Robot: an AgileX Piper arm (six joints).
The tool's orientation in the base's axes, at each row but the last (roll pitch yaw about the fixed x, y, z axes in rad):
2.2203 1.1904 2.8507
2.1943 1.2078 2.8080
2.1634 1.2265 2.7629
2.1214 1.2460 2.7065
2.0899 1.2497 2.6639
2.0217 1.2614 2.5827
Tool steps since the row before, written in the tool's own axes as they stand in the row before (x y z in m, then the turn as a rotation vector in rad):
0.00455 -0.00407 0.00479 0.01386 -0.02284 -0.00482
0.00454 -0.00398 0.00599 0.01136 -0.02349 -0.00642
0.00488 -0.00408 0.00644 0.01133 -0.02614 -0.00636
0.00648 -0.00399 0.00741 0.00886 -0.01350 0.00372
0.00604 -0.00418 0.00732 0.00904 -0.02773 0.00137
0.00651 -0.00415 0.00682 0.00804 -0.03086 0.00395
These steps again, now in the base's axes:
0.00423 0.00015 -0.00650 0.00359 -0.01950 -0.01854
0.00525 0.00087 -0.00663 0.00352 -0.02125 -0.01606
0.00571 0.00103 -0.00695 0.00496 -0.02336 -0.01678
0.00616 0.00180 -0.00846 0.00736 -0.00771 -0.01269
0.00639 0.00151 -0.00802 0.01255 -0.02065 -0.01639
0.00603 0.00133 -0.00824 0.01650 -0.02199 -0.01664

